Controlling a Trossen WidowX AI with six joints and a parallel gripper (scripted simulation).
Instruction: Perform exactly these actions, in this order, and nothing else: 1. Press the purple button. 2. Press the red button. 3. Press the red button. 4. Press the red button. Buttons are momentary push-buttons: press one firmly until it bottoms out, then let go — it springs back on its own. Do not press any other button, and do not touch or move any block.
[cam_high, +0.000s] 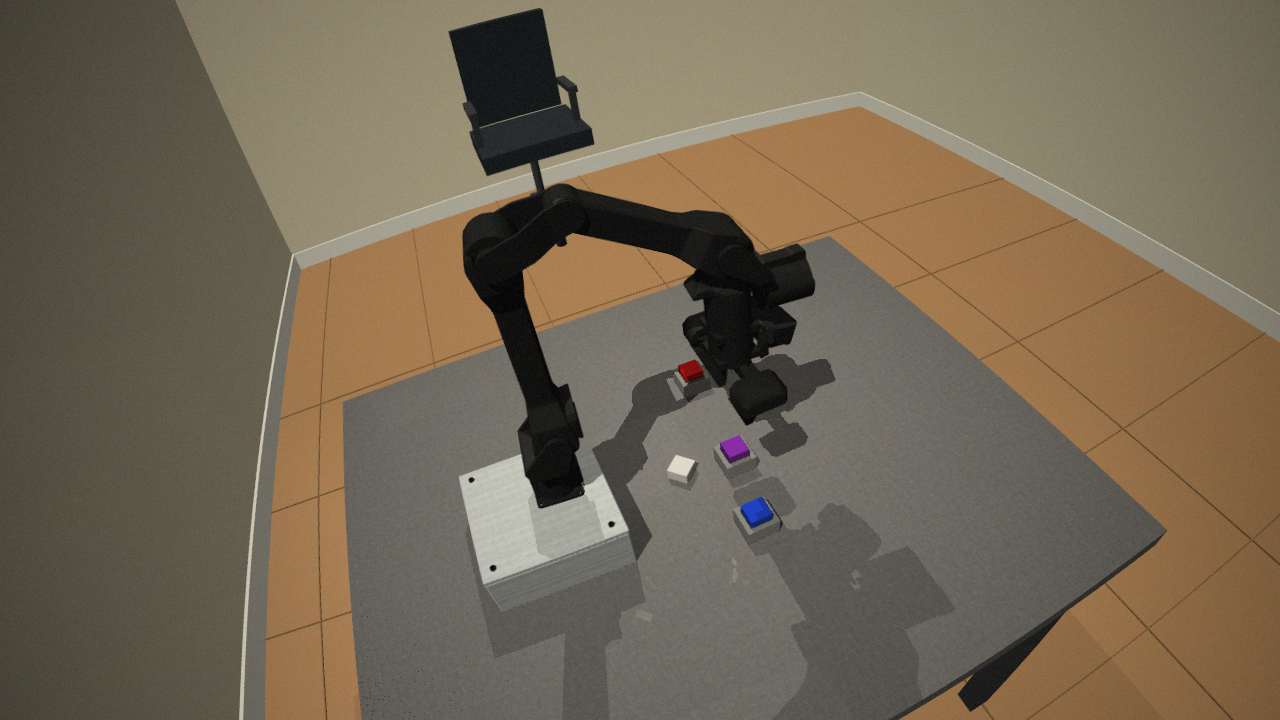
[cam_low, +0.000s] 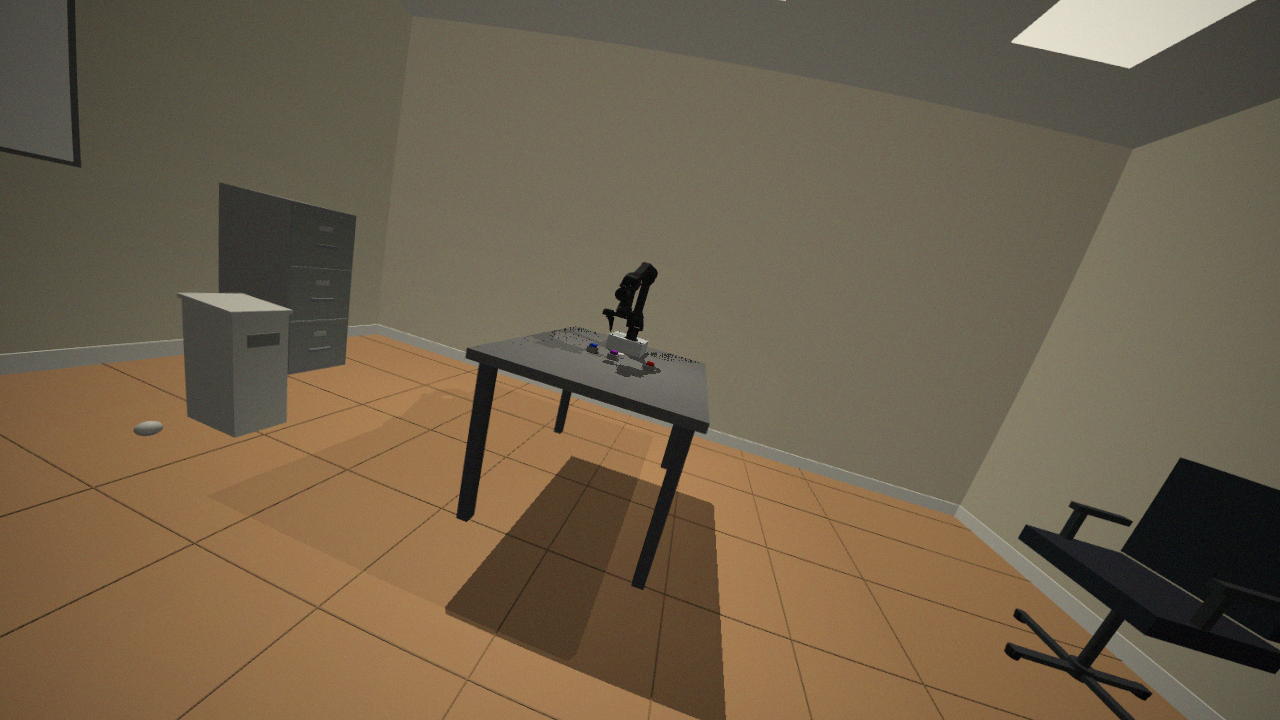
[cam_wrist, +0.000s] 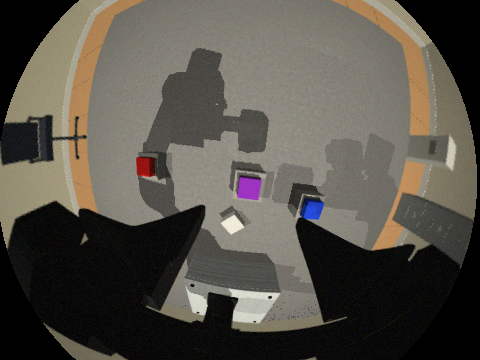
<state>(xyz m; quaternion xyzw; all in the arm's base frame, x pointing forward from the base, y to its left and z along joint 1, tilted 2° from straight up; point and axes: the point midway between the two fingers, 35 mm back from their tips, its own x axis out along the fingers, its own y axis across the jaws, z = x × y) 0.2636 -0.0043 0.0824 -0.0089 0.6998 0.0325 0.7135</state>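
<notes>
The purple button is 90 mm below my gripper tip. From my gripper tip the other things lie so: white block: 120 mm below, 80 mm behind, 10 mm to the left; then red button: 190 mm to the left, 90 mm below; then blue button: 120 mm to the right, 90 mm below, 20 mm behind.
</notes>
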